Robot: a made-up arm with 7 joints. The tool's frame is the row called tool.
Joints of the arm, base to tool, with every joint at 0 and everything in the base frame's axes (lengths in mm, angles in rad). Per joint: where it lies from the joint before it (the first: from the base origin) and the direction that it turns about. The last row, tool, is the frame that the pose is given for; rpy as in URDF.
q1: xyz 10.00 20.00 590.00 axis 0 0 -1
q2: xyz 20.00 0.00 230.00 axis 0 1 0
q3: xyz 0.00 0.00 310.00 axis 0 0 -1
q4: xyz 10.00 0.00 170.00 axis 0 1 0
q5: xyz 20.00 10.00 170.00 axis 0 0 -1
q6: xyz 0.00 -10.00 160.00 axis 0 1 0
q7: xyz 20.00 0.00 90.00 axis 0 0 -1
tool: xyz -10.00 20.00 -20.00 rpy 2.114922 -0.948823 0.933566
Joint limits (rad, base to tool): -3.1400..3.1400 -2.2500..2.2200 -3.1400..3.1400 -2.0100..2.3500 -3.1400..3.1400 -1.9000..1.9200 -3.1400..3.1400
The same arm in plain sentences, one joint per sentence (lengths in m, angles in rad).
The arm has seven revolute joints in a row. What follows holds with every joint at zero, and every direction is one of the base frame's.
The first joint lies 0.01 m along +x and 0.02 m along +y and 0.59 m along +z from the base frame's origin and turns about -z, from -3.14 to 3.14 rad.
The second joint lies 0.02 m along +x and 0.23 m along +z from the first joint and turns about +y, from -2.25 to 2.22 rad.
The third joint lies 0.31 m along +z from the second joint and turns about -z, from -3.14 to 3.14 rad.
The fourth joint lies 0.01 m along +x and 0.17 m along +z from the third joint and turns about +y, from -2.01 to 2.35 rad.
The fifth joint lies 0.02 m along +x and 0.01 m along +y and 0.17 m along +z from the fourth joint and turns about -z, from -3.14 to 3.14 rad.
The sixth joint lies 0.01 m along -y and 0.16 m along +z from the fifth joint and turns about +y, from -1.9 to 1.92 rad.
The seventh joint lies 0.02 m along +x and 0.09 m along +z from the sixth joint and turns about -z, from -3.14 to 3.14 rad.
The tool frame, which is the frame that the pose is given for, lies 0.01 m along -x and 0.02 m along +y and 0.02 m along -z from the seventh joint; its axes are the base frame's turned by roll 2.1149, pitch -0.9488 and yaw 0.9336 rad (as in URDF: about the fixed x, then y, then z).

